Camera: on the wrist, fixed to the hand. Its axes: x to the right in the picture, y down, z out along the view.
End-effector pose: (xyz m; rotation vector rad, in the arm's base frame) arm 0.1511 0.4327 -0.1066 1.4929 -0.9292 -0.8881
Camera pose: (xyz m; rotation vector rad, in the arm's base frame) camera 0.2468 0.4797 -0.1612 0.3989 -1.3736 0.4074
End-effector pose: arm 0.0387 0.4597 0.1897 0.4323 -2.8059 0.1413
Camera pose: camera 0.0880 0.4118 0.2877 -1.6613 -2.1486 0.2875
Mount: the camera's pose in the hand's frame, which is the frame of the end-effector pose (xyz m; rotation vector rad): -0.0016 -0.0657 -0.1001 -0.1263 0.2875 1.5662
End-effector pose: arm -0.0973 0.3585 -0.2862 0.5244 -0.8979 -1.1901
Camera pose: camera -0.0523 0.3292 -0.3932 -0.1841 -0.6675 0.2632
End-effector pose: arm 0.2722 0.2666 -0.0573 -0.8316 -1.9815 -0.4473
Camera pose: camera 0.2874 0.1596 -0.0057 -1.9149 -0.6079 0.2499
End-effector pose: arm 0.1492 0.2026 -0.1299 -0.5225 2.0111 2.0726
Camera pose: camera 0.1869 0.1065 -0.1906 -0.6207 -1.3752 -1.3869
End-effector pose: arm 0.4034 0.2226 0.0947 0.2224 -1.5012 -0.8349
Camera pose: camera 0.4737 0.1410 0.0423 -0.8254 -0.9114 0.3734
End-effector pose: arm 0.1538 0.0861 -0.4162 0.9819 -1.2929 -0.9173
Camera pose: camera 0.2536 0.0723 -0.4810 -0.1700 -1.2626 0.3576
